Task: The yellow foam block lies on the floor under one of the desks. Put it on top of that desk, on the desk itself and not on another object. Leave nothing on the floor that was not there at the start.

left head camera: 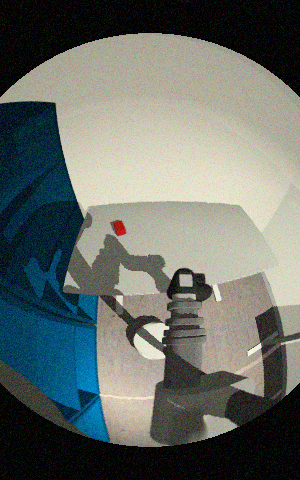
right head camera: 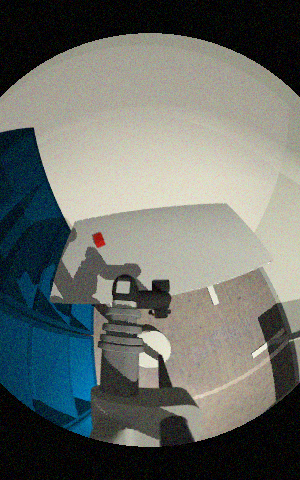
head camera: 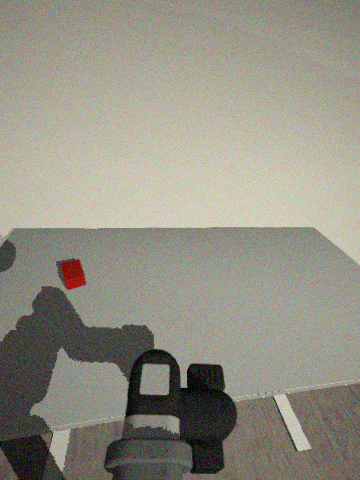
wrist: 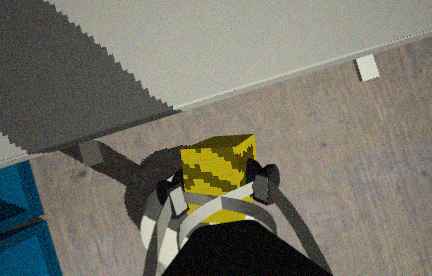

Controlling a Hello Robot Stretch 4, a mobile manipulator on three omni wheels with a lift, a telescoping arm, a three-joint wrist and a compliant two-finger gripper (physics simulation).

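Pixels of known places: gripper, fingertip midpoint: point(wrist: 216, 179); robot's base, origin of the base link: point(left head camera: 153, 339) point(right head camera: 149, 347).
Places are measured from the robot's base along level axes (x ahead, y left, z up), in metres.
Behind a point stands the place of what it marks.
The yellow foam block point(wrist: 215, 167) @[y -0.086, x 0.262, z 0.892 m] is between the two fingertips in the wrist view, with shadow patches on its face. My gripper point(wrist: 216, 179) @[y -0.086, x 0.245, z 0.837 m] is shut on it and holds it above the floor, just in front of the desk's front edge. The grey desk point(head camera: 240, 300) @[y -0.277, x 0.624, z 0.923 m] point(left head camera: 200, 240) @[y -0.227, x 0.633, z 0.923 m] point(right head camera: 190, 250) @[y -0.288, x 0.583, z 0.922 m] point(wrist: 225, 45) @[y -0.104, x 0.343, z 0.923 m] stands ahead, its top seen from above. In the head views the wrist hides the fingers and the block. The arm's shadow falls across the left part of the desk top.
A red block point(head camera: 73, 274) @[y 0.296, x 0.655, z 0.967 m] point(left head camera: 119, 228) @[y 0.295, x 0.649, z 0.968 m] point(right head camera: 99, 240) @[y 0.284, x 0.647, z 0.967 m] sits on the desk's left part. A large blue object point(left head camera: 45, 250) @[y 0.785, x 0.425, z 0.963 m] point(right head camera: 35, 250) @[y 0.891, x 0.560, z 0.963 m] point(wrist: 25, 245) stands at the left. White desk feet point(head camera: 292, 422) @[y -0.799, x 0.567, z -0.003 m] point(wrist: 367, 67) @[y -0.804, x 0.505, z -0.003 m] show below the front edge. A pale wall rises behind the desk.
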